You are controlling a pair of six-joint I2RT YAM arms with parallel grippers.
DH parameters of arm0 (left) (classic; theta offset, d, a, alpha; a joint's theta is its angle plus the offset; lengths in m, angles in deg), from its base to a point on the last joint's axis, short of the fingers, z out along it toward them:
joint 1: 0 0.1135 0.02 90
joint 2: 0 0 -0.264 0
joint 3: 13.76 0 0.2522 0
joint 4: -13.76 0 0.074 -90
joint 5: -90 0 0 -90
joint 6: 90 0.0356 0 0
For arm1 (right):
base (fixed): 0 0 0 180
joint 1: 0 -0.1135 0.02 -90
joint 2: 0 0 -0.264 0
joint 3: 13.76 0 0.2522 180
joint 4: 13.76 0 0.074 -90
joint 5: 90 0 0 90
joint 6: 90 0.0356 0 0
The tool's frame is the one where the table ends.
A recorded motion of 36 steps. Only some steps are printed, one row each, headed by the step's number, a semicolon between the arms.
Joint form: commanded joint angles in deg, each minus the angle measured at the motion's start. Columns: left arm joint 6, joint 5, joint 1, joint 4, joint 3, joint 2; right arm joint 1, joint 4, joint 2, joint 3, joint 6, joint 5.
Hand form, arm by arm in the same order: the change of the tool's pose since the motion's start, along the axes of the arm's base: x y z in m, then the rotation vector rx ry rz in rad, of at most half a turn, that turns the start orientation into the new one. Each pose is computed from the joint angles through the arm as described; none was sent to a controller.
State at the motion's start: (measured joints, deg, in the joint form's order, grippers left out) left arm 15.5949 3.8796 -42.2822 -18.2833 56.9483 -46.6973; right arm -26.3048 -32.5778 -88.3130 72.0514 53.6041 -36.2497
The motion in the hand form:
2: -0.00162 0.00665 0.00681 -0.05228 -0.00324 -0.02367; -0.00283 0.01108 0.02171 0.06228 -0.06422 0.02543
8: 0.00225 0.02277 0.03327 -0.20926 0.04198 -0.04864; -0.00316 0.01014 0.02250 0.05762 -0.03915 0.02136
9: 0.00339 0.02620 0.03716 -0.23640 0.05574 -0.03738; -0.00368 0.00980 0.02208 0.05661 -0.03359 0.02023
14: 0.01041 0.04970 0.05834 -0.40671 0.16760 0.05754; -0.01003 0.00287 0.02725 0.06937 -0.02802 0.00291
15: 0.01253 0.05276 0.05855 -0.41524 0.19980 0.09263; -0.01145 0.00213 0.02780 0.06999 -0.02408 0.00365
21: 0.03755 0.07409 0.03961 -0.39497 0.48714 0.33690; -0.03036 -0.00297 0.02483 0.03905 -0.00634 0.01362
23: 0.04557 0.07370 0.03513 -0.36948 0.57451 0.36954; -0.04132 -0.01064 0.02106 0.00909 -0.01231 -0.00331
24: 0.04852 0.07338 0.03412 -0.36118 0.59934 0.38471; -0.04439 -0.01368 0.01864 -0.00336 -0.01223 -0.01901
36: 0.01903 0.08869 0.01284 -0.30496 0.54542 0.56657; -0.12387 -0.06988 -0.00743 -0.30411 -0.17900 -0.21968
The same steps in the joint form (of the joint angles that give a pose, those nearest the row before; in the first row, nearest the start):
2: -1.70 -3.61 2.02 0.53 0.53 0.99; -1.82 -3.19 -1.33 3.97 1.59 0.83
8: -9.87 -12.84 9.13 0.00 5.54 0.38; -1.73 -1.44 -0.99 4.24 2.03 1.09
9: -11.62 -13.71 10.54 -0.34 6.41 0.20; -1.73 -1.17 -0.81 4.06 2.12 1.18
14: -23.49 -18.82 20.21 -4.12 12.13 -1.28; -1.29 -0.56 1.12 3.19 2.82 1.97
15: -24.72 -18.47 21.44 -6.13 13.09 -1.81; -1.29 -0.30 1.47 3.01 3.00 1.97
21: -29.04 -18.56 30.85 -22.57 17.93 -7.61; -2.00 2.86 5.86 -0.67 1.68 1.71
23: -29.39 -18.47 31.21 -27.30 20.04 -10.32; -1.73 4.96 9.01 -3.48 -0.51 1.88
24: -29.57 -18.03 31.21 -28.72 20.83 -11.30; -1.56 5.85 10.08 -4.54 -1.48 2.41
36: -27.72 -8.19 32.44 -30.76 13.63 -3.32; 0.91 26.50 33.37 -19.22 -25.91 8.12

